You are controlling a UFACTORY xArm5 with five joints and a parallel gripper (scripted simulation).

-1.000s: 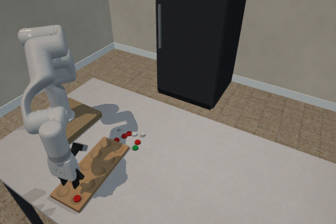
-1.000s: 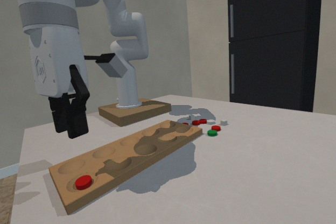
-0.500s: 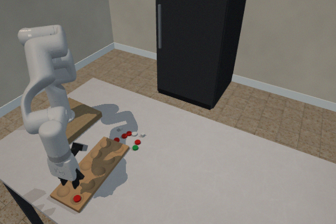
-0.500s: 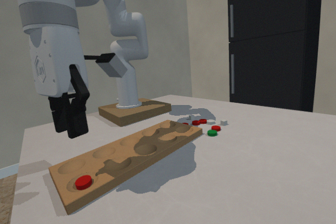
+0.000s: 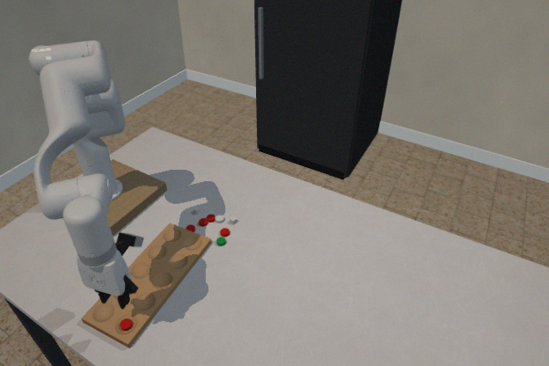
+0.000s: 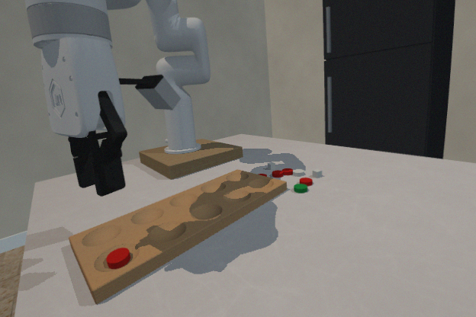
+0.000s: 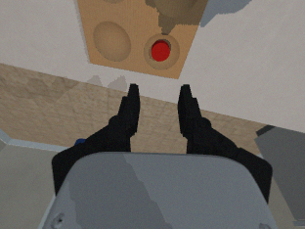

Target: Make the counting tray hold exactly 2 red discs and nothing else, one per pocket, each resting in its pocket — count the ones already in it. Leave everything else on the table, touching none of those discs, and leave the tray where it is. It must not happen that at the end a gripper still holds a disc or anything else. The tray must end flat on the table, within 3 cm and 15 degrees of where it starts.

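Now: hand 9 cm short of the green disc, 35 cm to the right of it and 13 cm above it. The rest, counted from my hand: wooden counting tray 3 cm behind, 15 cm to the left, 13 cm below; then white disc 4 cm ahead, 43 cm to the left, 13 cm below.
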